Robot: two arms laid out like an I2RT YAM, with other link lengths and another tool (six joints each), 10 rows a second.
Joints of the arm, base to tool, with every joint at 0 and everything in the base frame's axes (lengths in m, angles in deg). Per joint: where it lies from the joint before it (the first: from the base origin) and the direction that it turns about. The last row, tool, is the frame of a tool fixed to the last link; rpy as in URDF.
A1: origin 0 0 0.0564 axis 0 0 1
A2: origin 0.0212 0.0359 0.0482 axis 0 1 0
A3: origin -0.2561 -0.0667 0 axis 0 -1 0
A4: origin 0.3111 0.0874 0.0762 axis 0 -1 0
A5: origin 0.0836 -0.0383 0.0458 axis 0 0 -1
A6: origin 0.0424 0 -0.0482 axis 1 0 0
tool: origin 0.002 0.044 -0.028 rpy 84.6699 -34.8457 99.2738
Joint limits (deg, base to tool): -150..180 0..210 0..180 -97..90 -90..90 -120..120
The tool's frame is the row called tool.
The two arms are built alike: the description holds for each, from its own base.
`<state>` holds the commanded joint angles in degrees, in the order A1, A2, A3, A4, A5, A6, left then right.
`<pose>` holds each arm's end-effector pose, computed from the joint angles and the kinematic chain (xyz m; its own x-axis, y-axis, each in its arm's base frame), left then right.
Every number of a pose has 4 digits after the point.
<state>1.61 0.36 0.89 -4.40 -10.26 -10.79 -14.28 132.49 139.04 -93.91 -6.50 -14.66</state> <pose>0.1913 0.0690 0.1391 -0.2868 0.8569 0.4283 0.1463 -0.4027 0.9036 0.4599 -0.0566 0.2792 0.5499 0.7962 0.2522 0.8223 -0.5690 0.0035</pose>
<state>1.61 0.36 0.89 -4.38 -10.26 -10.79 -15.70 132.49 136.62 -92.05 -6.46 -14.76</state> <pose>0.1913 0.0690 0.1391 -0.2869 0.8569 0.4282 0.1460 -0.4027 0.9036 0.4614 -0.0689 0.2667 0.5705 0.7829 0.2483 0.8090 -0.5878 -0.0053</pose>
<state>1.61 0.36 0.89 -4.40 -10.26 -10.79 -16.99 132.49 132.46 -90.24 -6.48 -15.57</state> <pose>0.1913 0.0690 0.1391 -0.2868 0.8569 0.4283 0.1463 -0.4027 0.9036 0.4603 -0.0800 0.2459 0.5862 0.7753 0.2352 0.8031 -0.5944 -0.0424</pose>
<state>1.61 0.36 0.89 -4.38 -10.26 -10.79 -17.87 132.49 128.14 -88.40 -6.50 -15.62</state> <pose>0.1913 0.0690 0.1391 -0.2869 0.8569 0.4282 0.1460 -0.4027 0.9036 0.4585 -0.0870 0.2242 0.6068 0.7636 0.2209 0.7918 -0.6051 -0.0831</pose>
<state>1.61 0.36 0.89 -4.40 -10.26 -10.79 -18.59 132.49 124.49 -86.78 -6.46 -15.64</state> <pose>0.1913 0.0690 0.1391 -0.2868 0.8569 0.4283 0.1463 -0.4027 0.9036 0.4558 -0.0922 0.2057 0.6232 0.7538 0.2080 0.7810 -0.6137 -0.1161</pose>
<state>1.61 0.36 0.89 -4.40 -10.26 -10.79 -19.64 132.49 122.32 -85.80 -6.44 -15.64</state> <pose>0.1913 0.0690 0.1391 -0.2868 0.8569 0.4283 0.1463 -0.4027 0.9036 0.4527 -0.1001 0.1947 0.6410 0.7410 0.2004 0.7672 -0.6270 -0.1354</pose>
